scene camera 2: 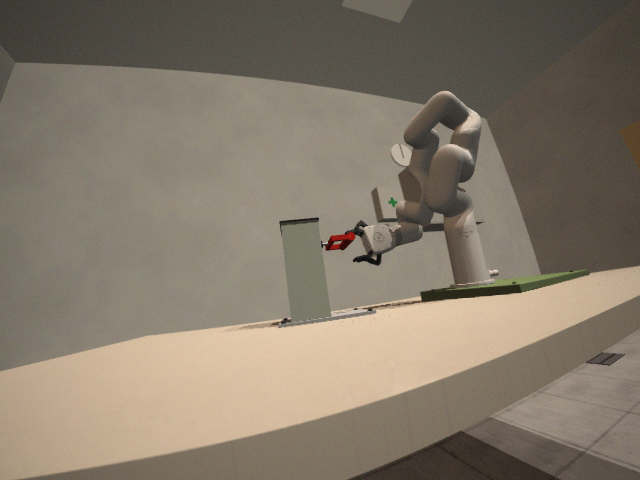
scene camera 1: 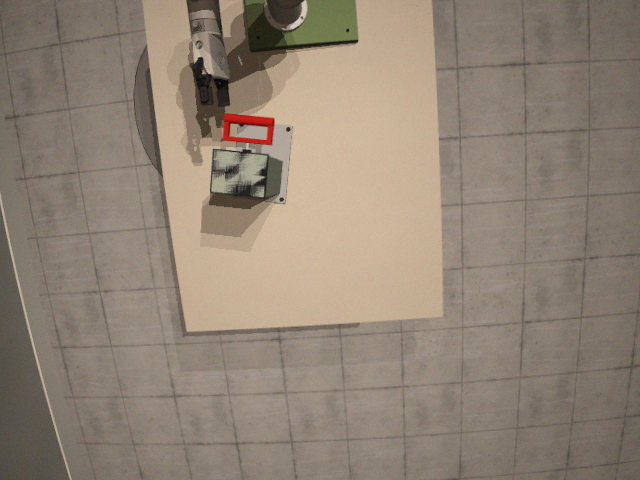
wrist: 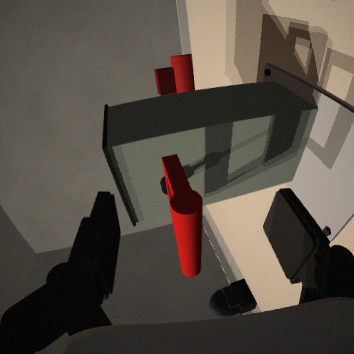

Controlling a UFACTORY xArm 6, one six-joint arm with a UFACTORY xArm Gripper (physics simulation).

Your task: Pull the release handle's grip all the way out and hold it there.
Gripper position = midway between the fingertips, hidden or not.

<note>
In view: the gripper (scene camera 1: pixel 216 105) and a grey base plate (scene camera 1: pixel 280 149).
The gripper is seen too in scene camera 2 (scene camera 2: pixel 349 247) and in the wrist view (wrist: pixel 196 210).
</note>
